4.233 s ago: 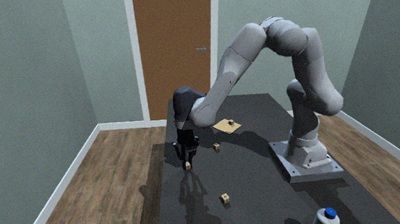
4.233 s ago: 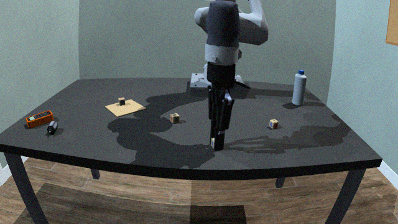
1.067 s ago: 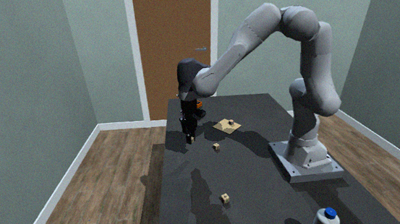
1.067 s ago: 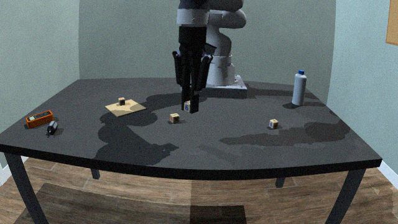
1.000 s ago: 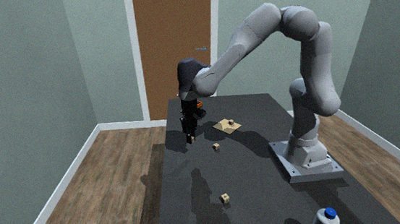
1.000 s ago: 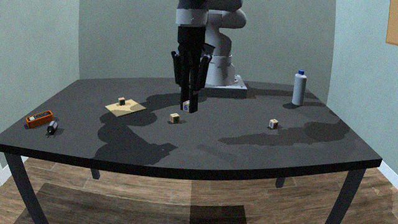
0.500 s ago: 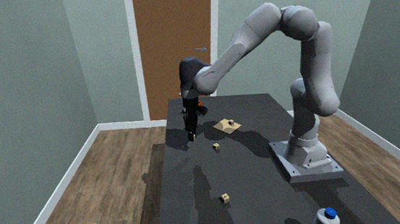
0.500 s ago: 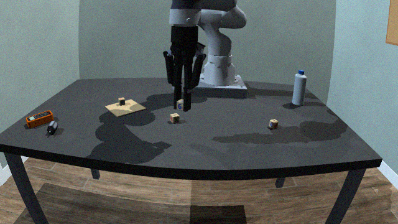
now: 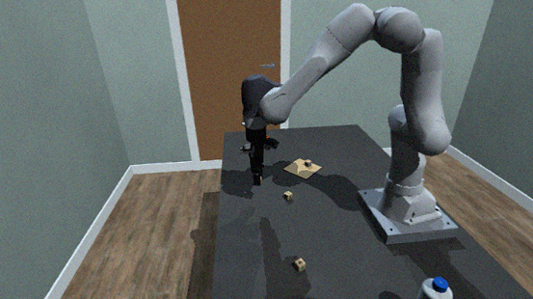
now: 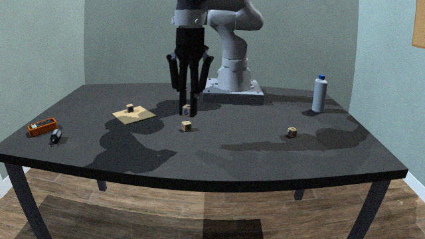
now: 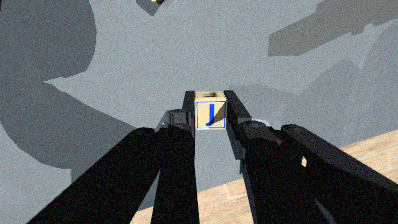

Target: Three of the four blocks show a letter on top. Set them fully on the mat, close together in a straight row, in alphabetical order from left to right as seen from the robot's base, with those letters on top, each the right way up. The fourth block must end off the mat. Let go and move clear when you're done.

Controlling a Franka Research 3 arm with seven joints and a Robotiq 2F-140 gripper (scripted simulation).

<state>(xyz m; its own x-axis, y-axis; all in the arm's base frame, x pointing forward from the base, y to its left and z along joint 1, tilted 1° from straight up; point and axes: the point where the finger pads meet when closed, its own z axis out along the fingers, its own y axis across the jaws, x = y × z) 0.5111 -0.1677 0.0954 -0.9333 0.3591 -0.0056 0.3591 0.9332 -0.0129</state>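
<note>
Right now the tan mat is 24 cm to the right of my hand, 24 cm behind it and 13 cm below it. Also, from my hand: block: 28 cm behind, 26 cm to the right, 12 cm below; then orange device: 60 cm to the right, 12 cm below, 5 cm behind.
</note>
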